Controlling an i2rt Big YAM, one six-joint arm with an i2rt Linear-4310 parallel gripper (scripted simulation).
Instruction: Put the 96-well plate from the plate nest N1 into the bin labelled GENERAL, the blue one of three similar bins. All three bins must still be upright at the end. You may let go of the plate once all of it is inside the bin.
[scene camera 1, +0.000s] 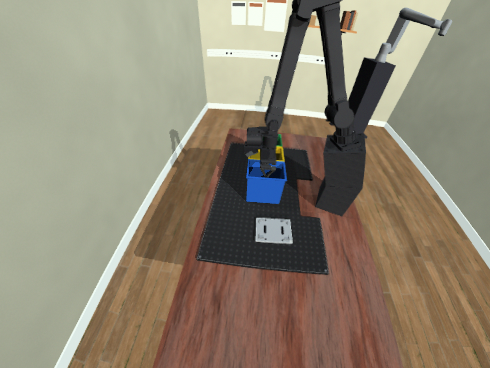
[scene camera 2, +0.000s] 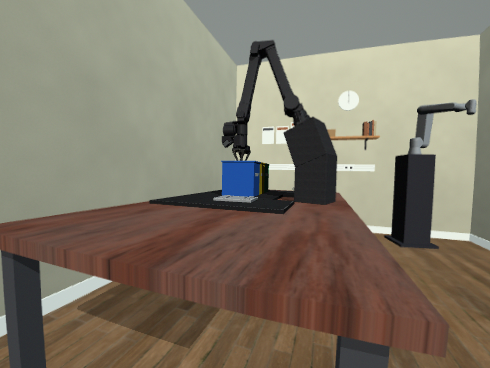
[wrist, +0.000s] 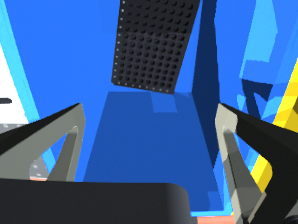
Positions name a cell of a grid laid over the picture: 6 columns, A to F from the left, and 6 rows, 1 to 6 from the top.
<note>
In view: my gripper (wrist: D3) and a blue bin (scene camera 1: D4).
The blue bin is seen too in scene camera 2 (scene camera 2: C3) and in the wrist view (wrist: C4).
</note>
